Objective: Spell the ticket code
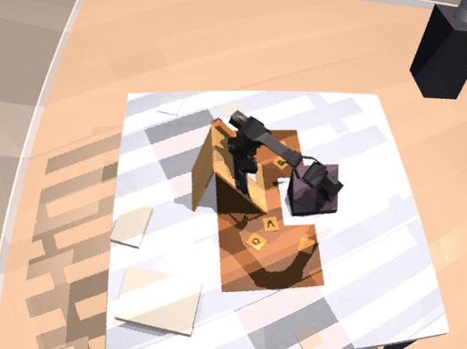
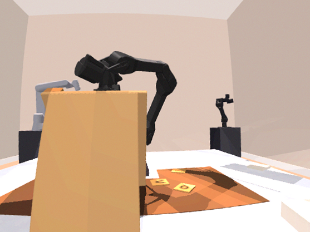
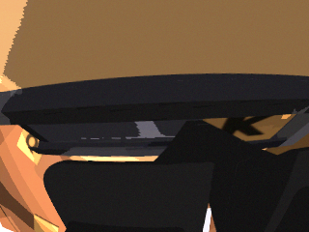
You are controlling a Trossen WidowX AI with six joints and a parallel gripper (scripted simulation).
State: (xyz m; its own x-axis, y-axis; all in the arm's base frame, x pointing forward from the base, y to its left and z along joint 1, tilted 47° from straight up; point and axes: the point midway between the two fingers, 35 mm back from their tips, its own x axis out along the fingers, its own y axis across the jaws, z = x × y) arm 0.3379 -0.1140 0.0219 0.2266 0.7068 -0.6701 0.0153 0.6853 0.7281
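My gripper tip is 50 mm past the q tile, 240 mm to the right of it and 170 mm above it. The rest, counted from my gripper tip: k tile (30 mm to the right); then orange mat (140 mm behind, 60 mm to the left, 170 mm below); then white ticket (50 mm behind, 30 mm to the right, 80 mm below).
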